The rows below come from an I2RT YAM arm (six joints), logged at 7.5 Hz.
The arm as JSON. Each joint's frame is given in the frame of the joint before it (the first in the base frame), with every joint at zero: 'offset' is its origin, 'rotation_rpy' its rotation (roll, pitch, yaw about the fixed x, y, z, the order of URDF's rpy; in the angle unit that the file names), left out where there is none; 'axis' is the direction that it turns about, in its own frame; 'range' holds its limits. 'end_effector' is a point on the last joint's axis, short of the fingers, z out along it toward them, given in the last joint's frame.
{
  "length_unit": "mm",
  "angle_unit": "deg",
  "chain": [
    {
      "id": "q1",
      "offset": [
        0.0,
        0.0,
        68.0
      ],
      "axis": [
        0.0,
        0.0,
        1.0
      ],
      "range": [
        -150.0,
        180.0
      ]
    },
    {
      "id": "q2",
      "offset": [
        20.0,
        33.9,
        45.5
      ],
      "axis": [
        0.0,
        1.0,
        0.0
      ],
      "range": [
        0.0,
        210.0
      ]
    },
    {
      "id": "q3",
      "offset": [
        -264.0,
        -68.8,
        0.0
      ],
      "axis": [
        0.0,
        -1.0,
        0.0
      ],
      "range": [
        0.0,
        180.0
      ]
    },
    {
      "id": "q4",
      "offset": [
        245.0,
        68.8,
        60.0
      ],
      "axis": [
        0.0,
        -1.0,
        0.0
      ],
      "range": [
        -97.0,
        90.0
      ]
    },
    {
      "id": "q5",
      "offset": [
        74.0,
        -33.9,
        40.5
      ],
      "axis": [
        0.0,
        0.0,
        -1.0
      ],
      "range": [
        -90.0,
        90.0
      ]
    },
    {
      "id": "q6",
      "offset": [
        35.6,
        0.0,
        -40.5
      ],
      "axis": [
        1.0,
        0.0,
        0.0
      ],
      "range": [
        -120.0,
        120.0
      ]
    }
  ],
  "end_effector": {
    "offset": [
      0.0,
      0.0,
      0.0
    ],
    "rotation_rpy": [
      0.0,
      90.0,
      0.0
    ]
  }
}
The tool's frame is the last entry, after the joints.
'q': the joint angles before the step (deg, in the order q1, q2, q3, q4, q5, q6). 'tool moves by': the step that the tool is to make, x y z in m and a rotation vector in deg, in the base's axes. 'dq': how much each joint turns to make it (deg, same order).
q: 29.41, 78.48, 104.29, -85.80, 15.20, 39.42
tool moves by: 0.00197, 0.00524, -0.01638, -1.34, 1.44, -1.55
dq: 1.20, -0.48, -4.46, 1.42, 1.71, 2.29
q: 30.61, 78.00, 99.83, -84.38, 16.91, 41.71
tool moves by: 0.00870, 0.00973, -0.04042, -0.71, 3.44, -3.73
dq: 1.12, -0.24, -9.90, 4.81, 0.99, 5.12
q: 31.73, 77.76, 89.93, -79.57, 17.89, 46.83
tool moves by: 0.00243, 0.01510, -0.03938, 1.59, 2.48, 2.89
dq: 2.36, -0.57, -9.71, 7.76, -2.69, 0.53
